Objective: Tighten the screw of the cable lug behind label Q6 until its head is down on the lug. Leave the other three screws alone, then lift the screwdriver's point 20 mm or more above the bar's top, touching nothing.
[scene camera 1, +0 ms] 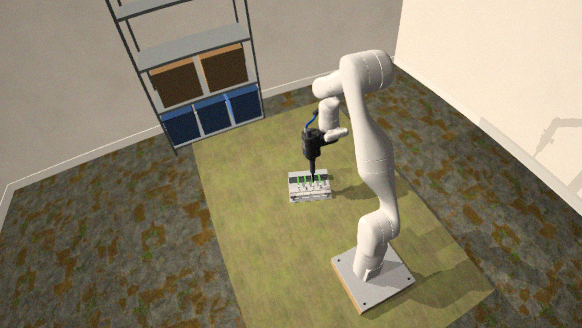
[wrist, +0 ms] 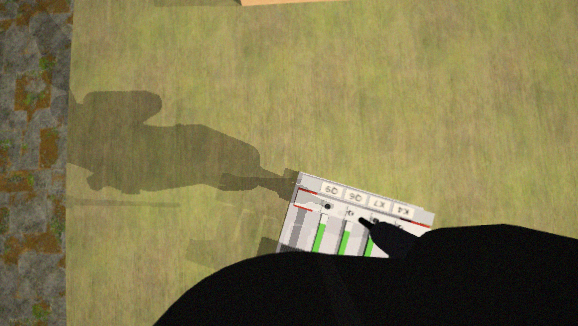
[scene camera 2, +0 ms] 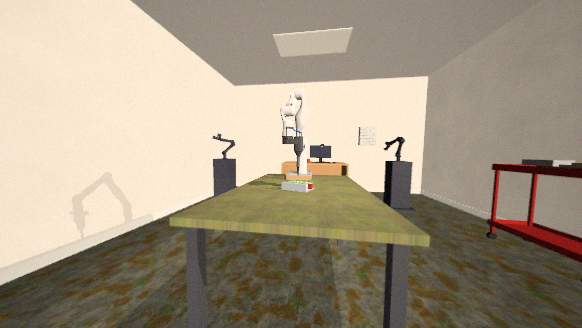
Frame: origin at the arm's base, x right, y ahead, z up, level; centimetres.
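Where they show: hand, tool point: (scene camera 1: 313, 182) (wrist: 360, 219) (scene camera 2: 297, 175); arm's base, link origin: (scene camera 1: 365, 268) (scene camera 2: 301, 173).
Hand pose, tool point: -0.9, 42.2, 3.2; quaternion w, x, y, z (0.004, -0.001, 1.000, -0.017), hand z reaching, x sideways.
Note:
Each offset is from my tool point to the top centre of the thing, as dx, dy, dz. "spot": to the spot under its first point. Level surfaces: height alone.
The light grey terminal fixture @(-0.3, +3.7, -3.6) (scene camera 1: 304, 198) (scene camera 2: 294, 187) (wrist: 425, 216) stands on the table. In the wrist view its labels read Q9 @(spot: +2.4, -3.2, -4.4) (wrist: 331, 190), Q6 @(spot: -0.7, -2.3, -4.4) (wrist: 355, 196), X7 @(spot: -3.7, -1.3, -4.4) (wrist: 379, 203) and K4 @(spot: -6.7, -0.2, -4.4) (wrist: 403, 210). The screw behind Q6 @(+0.0, -0.2, -3.9) (wrist: 350, 213) shows as a small light spot with darker marks; its head height is too small to tell. The screw behind Q9 @(+3.1, -1.2, -3.6) (wrist: 327, 206) is a dark dot. My screwdriver @(+0.0, +0.1, +6.4) (scene camera 1: 313, 180) (scene camera 2: 298, 173) (wrist: 361, 220) points down over the fixture. In the wrist view its point shows beside the Q6 screw, towards X7, and appears apart from it.
Green strips @(spot: +1.2, +3.3, -3.6) (wrist: 344, 242) run behind the screws. A red part @(spot: -9.0, +4.2, -6.4) (scene camera 2: 310, 186) is at the fixture's end. The arm's base plate (scene camera 1: 350, 287) is on the table @(dz -8.6) (scene camera 2: 300, 210). A shelf rack (scene camera 1: 195, 48) with bins stands beyond. A red cart (scene camera 2: 495, 192) stands at the right.

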